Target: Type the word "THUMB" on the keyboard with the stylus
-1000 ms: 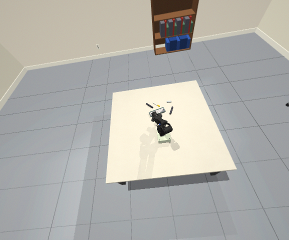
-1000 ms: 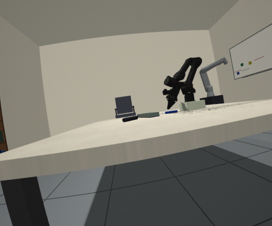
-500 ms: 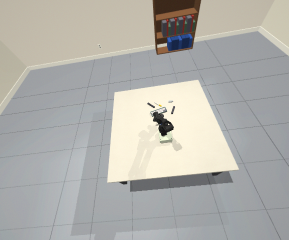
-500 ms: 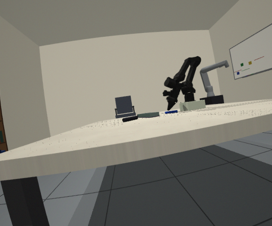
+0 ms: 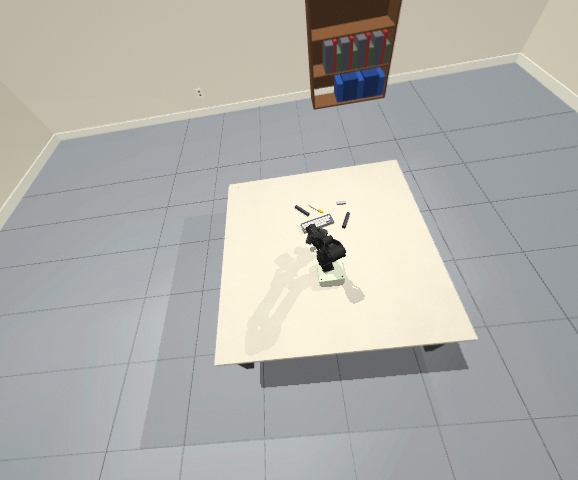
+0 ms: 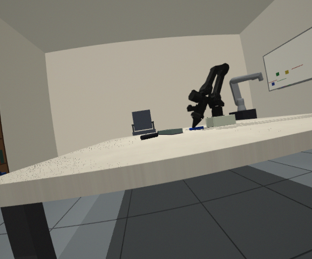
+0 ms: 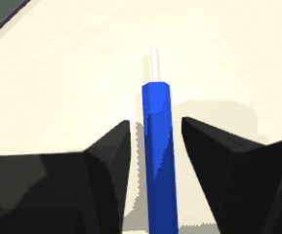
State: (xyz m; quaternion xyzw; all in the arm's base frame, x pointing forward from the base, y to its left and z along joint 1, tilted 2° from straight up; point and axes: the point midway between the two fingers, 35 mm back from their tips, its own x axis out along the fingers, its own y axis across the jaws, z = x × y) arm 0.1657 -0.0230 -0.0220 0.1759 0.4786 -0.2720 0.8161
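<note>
Now: the white pen 29 cm ahead of my gripper tip, 4 cm to the right of it and 1 cm below it. From my gripper tip the other things lie so: blue stylus (1 cm to the right, 1 cm below, 1 cm ahead); small grey block (29 cm ahead, 21 cm to the right, 1 cm below); grey stylus tip (3 cm to the right, 3 cm ahead, 1 cm below).
</note>
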